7 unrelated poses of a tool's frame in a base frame.
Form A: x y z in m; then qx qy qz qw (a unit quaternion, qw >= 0).
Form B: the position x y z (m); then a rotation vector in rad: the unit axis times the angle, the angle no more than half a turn. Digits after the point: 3 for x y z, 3 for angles.
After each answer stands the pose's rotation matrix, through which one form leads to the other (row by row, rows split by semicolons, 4 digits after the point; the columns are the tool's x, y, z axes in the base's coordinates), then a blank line. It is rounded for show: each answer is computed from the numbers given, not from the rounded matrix.
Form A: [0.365 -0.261 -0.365 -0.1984 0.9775 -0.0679 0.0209]
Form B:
[0.365 -0.261 -0.365 -0.615 3.031 -0.211]
-0.9204 -0.3851 0.0678; -0.3907 0.9120 -0.1245; -0.0139 -0.1410 -0.9899

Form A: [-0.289 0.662 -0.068 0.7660 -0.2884 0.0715 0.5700]
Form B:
[-0.289 0.662 -0.068 1.798 -0.677 0.168]
0.8234 -0.5234 -0.2193; -0.3603 -0.1838 -0.9145; 0.4383 0.8320 -0.3399

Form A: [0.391 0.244 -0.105 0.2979 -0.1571 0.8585 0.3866]
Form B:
[0.391 0.244 -0.105 0.758 -0.400 2.186]
-0.5235 -0.7575 0.3901; 0.5702 -0.6517 -0.5001; 0.6330 -0.0394 0.7731

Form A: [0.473 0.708 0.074 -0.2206 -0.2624 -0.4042 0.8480]
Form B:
[0.473 0.708 0.074 -0.465 -0.553 -0.852]
0.5355 0.8013 -0.2667; -0.5698 0.5759 0.5863; 0.6234 -0.1620 0.7650

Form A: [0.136 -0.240 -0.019 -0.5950 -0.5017 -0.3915 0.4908]
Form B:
[0.136 -0.240 -0.019 -1.445 -1.218 -0.951]
0.1900 0.9814 -0.0266; 0.2128 -0.0147 0.9770; 0.9585 -0.1912 -0.2116

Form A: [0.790 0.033 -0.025 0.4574 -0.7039 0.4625 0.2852]
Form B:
[0.790 0.033 -0.025 1.223 -1.882 1.237]
-0.4189 -0.9078 0.0216; -0.3801 0.1537 -0.9121; 0.8247 -0.3902 -0.4095

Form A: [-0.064 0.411 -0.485 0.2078 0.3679 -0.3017 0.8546]
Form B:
[-0.064 0.411 -0.485 0.437 0.774 -0.634]
0.5472 0.6686 0.5035; -0.3628 0.7316 -0.5772; -0.7543 0.1332 0.6429

